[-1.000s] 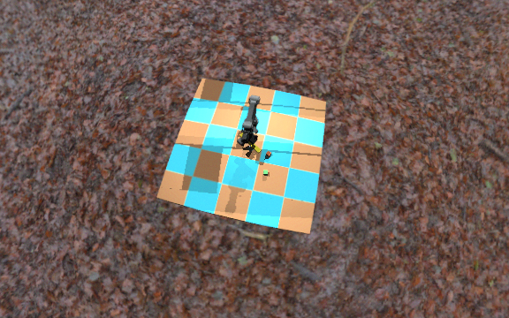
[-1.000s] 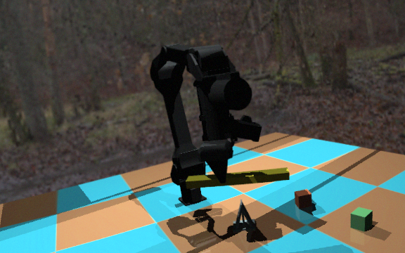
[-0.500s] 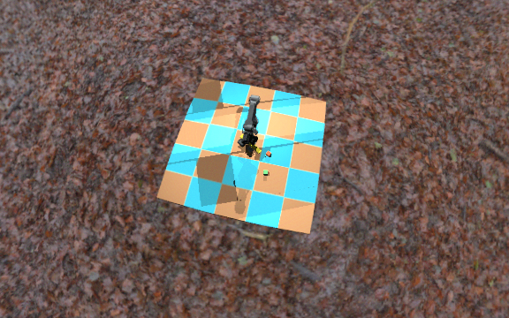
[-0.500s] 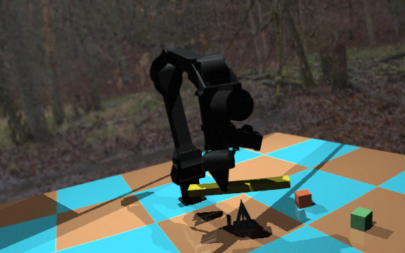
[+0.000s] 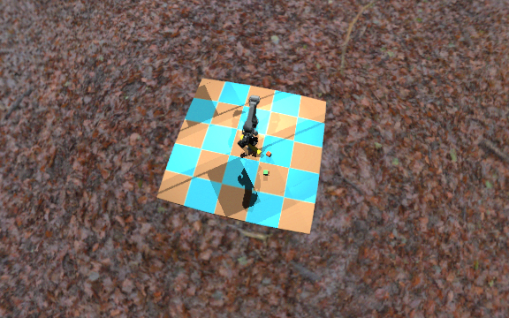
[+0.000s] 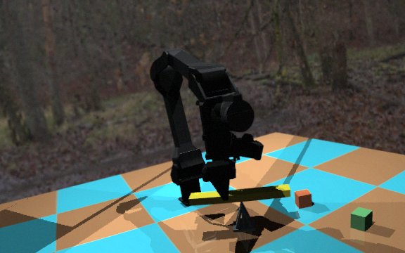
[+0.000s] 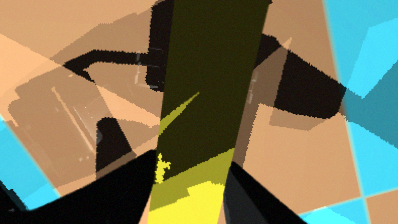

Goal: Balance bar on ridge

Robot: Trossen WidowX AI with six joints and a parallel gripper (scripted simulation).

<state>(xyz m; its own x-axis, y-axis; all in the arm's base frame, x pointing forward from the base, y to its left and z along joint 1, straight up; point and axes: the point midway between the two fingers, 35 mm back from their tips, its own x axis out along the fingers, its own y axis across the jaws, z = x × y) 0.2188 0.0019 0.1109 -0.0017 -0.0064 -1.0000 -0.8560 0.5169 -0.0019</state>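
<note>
My gripper tip is 3 cm to the right of the yellow bar and 2 cm short of it. From my gripper tip the other things lie so: red cube: 19 cm to the left, 6 cm below, 4 cm ahead; then green cube: 21 cm ahead, 20 cm to the left, 6 cm below.
</note>
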